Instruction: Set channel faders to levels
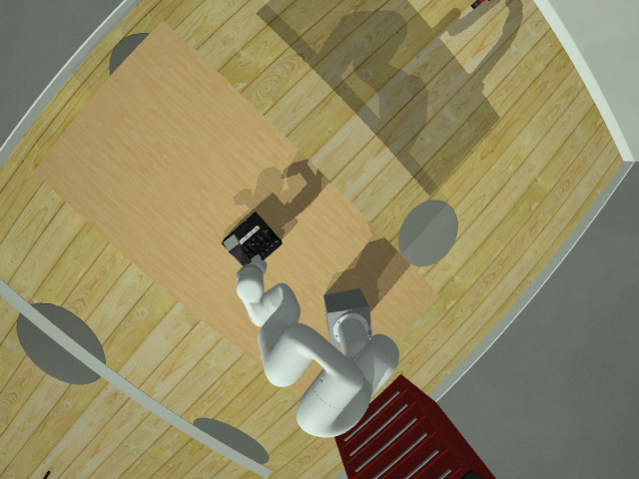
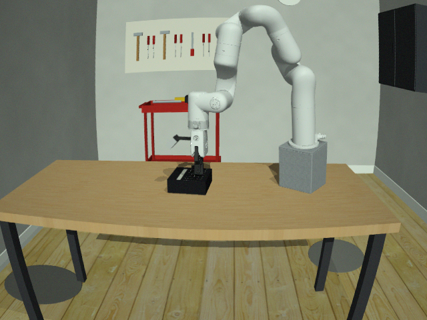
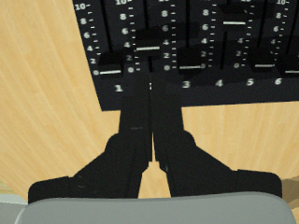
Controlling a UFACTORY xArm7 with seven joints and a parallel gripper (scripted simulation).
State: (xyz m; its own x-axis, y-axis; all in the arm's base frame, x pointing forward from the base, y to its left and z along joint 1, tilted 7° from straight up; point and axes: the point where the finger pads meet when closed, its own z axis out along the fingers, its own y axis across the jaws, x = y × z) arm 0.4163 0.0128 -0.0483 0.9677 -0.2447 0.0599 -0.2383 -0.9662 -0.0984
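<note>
Now: hand 70 mm to the left of the channel 5 cap and 30 mm above it. Also, from my hand: master cap: 20 mm ahead, 120 mm to the right, 30 mm below; then channel 6 fader cap: 10 mm behind, 90 mm to the right, 30 mm below.
</note>
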